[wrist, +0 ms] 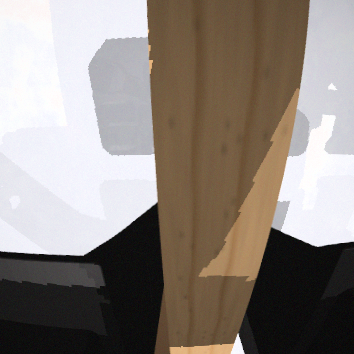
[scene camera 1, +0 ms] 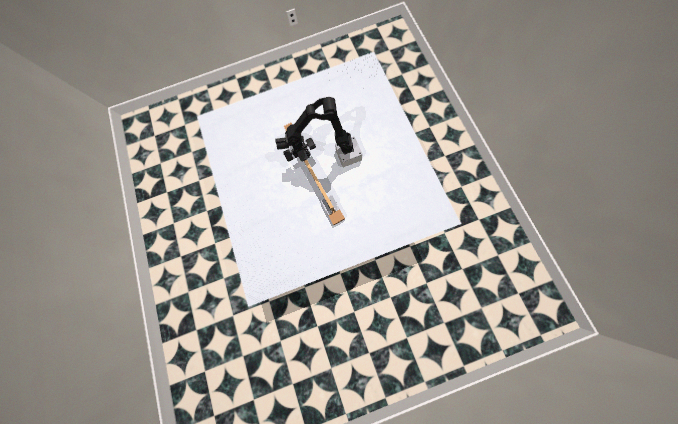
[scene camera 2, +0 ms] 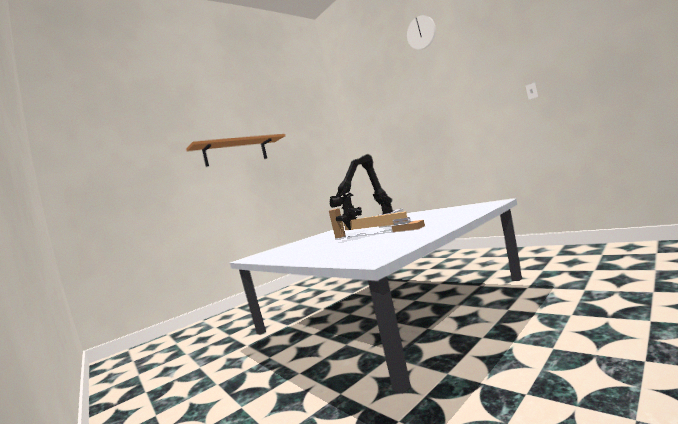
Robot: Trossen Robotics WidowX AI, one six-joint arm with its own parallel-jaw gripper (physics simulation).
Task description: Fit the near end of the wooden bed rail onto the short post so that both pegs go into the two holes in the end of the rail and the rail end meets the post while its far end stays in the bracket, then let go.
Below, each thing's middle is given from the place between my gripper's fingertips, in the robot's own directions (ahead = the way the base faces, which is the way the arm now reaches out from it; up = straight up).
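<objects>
The wooden bed rail (wrist: 224,88) is 180 mm to the left of my hand. It is also 30 mm behind my hand and 30 mm above it.
</objects>
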